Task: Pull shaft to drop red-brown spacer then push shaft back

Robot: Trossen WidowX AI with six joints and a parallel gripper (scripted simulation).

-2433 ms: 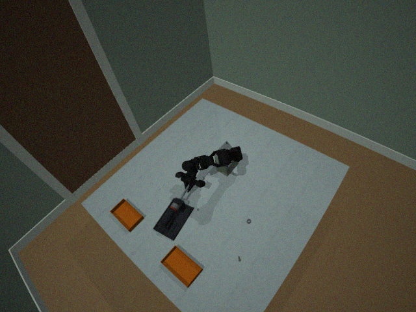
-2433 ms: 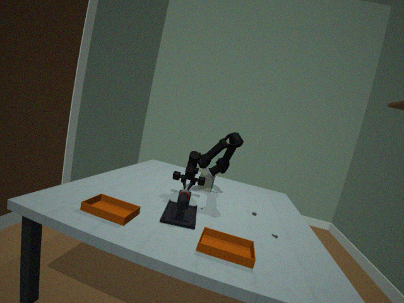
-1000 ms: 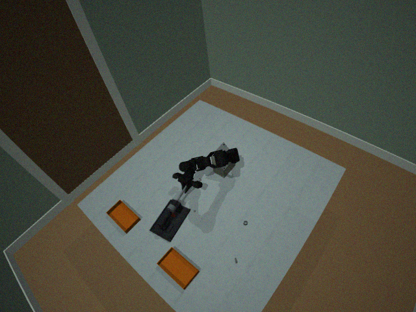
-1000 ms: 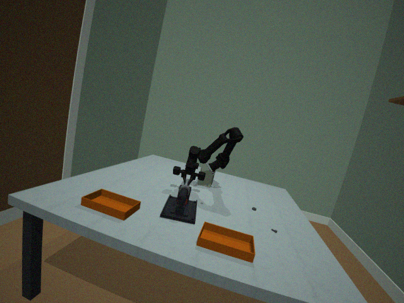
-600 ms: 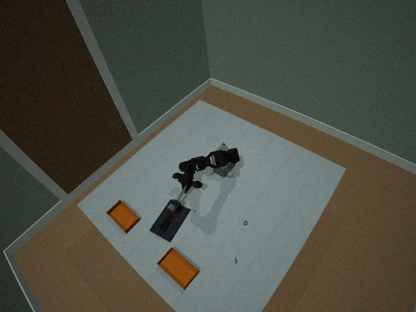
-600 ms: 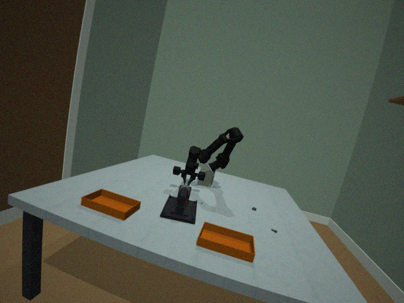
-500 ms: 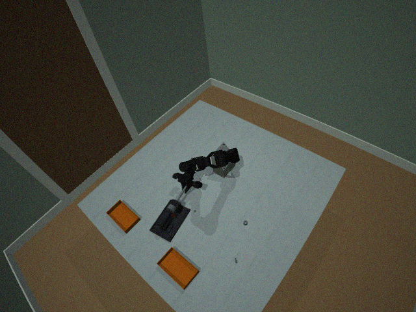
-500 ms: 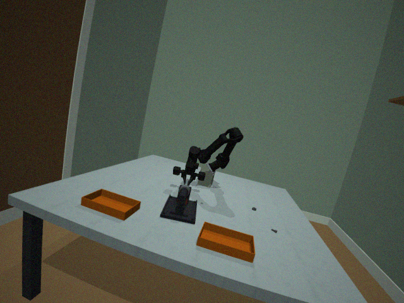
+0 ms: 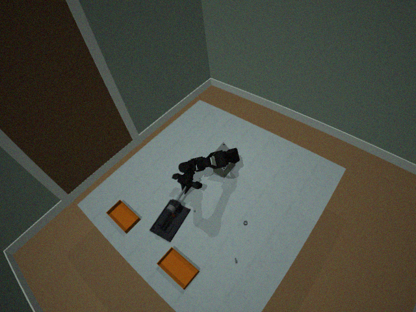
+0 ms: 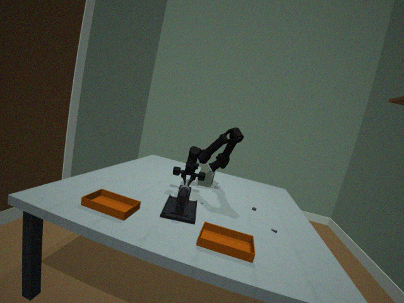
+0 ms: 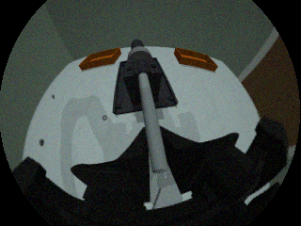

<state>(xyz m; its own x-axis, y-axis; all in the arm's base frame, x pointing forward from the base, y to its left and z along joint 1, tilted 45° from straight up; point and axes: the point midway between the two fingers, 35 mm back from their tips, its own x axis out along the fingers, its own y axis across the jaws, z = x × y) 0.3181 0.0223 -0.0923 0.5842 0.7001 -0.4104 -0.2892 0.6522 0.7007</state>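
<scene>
Right now the shaft is 5 cm ahead of my gripper tip, 1 cm to the left of it and 2 cm above it. From my gripper tip the other things lie so: red-brown spacer: 14 cm ahead, 4 cm to the left, 2 cm below; then base plate: 17 cm ahead, 5 cm to the left, 1 cm below.
</scene>
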